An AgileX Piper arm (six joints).
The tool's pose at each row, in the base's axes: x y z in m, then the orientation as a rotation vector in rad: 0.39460, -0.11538, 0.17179, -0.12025, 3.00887, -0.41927; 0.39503, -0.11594, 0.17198, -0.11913, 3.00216, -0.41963; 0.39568, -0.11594, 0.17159, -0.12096, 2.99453, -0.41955; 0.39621, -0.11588, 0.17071, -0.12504, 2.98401, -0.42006; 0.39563, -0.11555, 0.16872, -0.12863, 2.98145, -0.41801; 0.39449, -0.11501, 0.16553, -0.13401, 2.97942, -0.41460; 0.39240, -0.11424, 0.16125, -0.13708, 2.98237, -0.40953; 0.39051, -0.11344, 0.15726, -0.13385, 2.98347, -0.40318; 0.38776, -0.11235, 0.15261, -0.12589, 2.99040, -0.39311; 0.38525, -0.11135, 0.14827, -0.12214, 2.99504, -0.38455; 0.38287, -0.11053, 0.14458, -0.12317, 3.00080, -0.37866; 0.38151, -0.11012, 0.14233, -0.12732, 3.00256, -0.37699; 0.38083, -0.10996, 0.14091, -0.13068, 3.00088, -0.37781; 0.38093, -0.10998, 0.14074, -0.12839, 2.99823, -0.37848; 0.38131, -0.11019, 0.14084, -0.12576, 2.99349, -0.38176; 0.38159, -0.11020, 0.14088, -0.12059, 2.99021, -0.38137
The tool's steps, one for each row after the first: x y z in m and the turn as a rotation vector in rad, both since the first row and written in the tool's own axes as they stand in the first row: -0.00039, -0.00062, 0.00002, 0.00113, -0.00646, 0.00143; -0.00100, -0.00055, 0.00046, 0.00200, -0.01405, 0.00104; -0.00145, -0.00028, 0.00135, 0.00355, -0.02449, -0.00057; -0.00073, 0.00062, 0.00310, 0.00243, -0.02751, -0.00257; 0.00063, 0.00209, 0.00588, 0.00028, -0.03030, -0.00574; 0.00302, 0.00415, 0.00954, -0.00350, -0.02835, -0.00781; 0.00517, 0.00614, 0.01293, -0.00765, -0.02811, -0.00546; 0.00822, 0.00864, 0.01678, -0.01478, -0.02244, -0.00042; 0.01100, 0.01096, 0.02039, -0.02078, -0.01897, 0.00200; 0.01361, 0.01292, 0.02344, -0.02534, -0.01424, 0.00100; 0.01513, 0.01402, 0.02533, -0.02677, -0.01296, -0.00183; 0.01591, 0.01461, 0.02657, -0.02616, -0.01466, -0.00390; 0.01583, 0.01463, 0.02675, -0.02532, -0.01705, -0.00215; 0.01546, 0.01438, 0.02675, -0.02253, -0.02109, -0.00009; 0.01518, 0.01434, 0.02675, -0.02220, -0.02410, 0.00369
